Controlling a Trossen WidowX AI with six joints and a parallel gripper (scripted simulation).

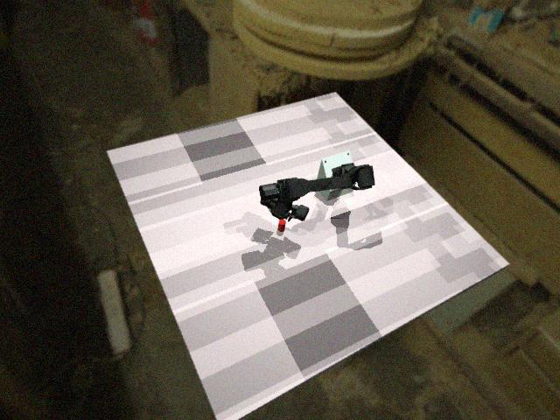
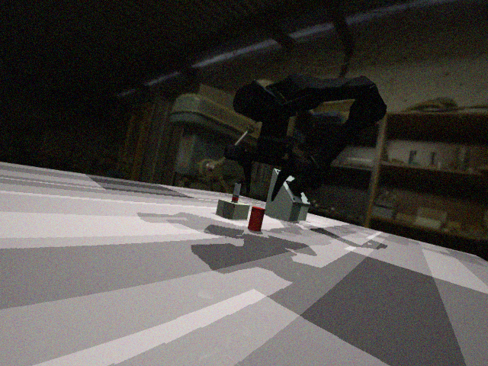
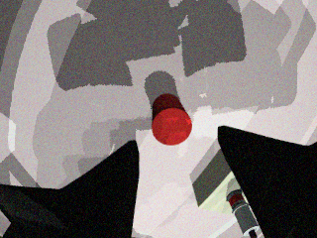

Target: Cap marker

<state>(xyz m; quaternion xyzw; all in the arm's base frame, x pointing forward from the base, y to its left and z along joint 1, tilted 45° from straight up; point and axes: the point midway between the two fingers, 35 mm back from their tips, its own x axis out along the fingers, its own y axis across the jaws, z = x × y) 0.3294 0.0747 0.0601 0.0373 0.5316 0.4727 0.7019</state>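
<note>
My gripper tip is 40 mm above the red cap. Also, from my gripper tip: pale holder block 40 mm behind, 110 mm to the right, 50 mm below.
</note>
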